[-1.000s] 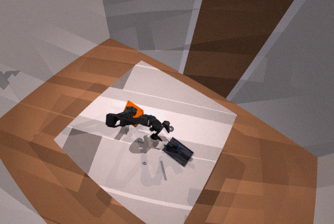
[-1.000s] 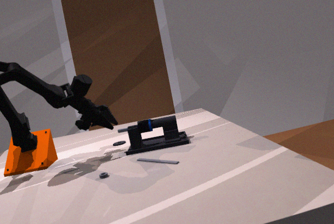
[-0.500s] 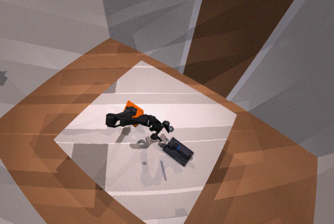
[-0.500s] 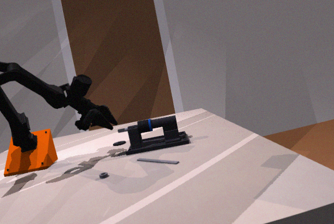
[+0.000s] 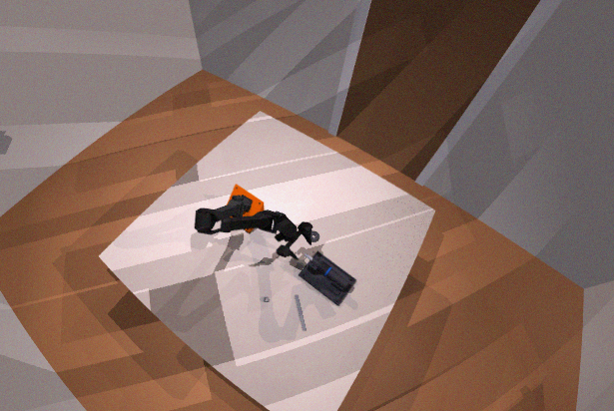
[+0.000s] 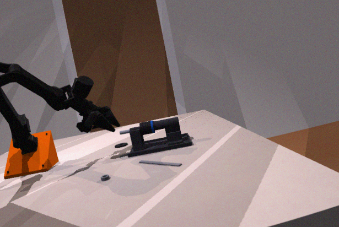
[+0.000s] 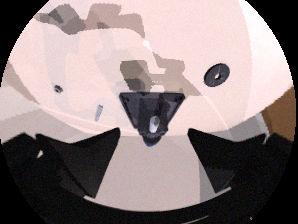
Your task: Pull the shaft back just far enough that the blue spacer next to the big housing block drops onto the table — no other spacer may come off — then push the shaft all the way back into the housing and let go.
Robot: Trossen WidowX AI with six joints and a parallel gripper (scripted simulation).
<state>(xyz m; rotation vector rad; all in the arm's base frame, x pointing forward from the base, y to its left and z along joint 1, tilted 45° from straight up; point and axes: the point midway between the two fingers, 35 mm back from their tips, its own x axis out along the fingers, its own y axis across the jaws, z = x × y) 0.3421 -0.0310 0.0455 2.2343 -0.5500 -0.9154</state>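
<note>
My gripper tip is now 9 cm short of the grey shaft, 1 cm to the left of it and 2 cm above it. From my gripper tip the other things lie so: flat bar (12 cm ahead, 22 cm to the right, 10 cm below); then blue spacer (13 cm ahead, 2 cm to the right, 2 cm below).
</note>
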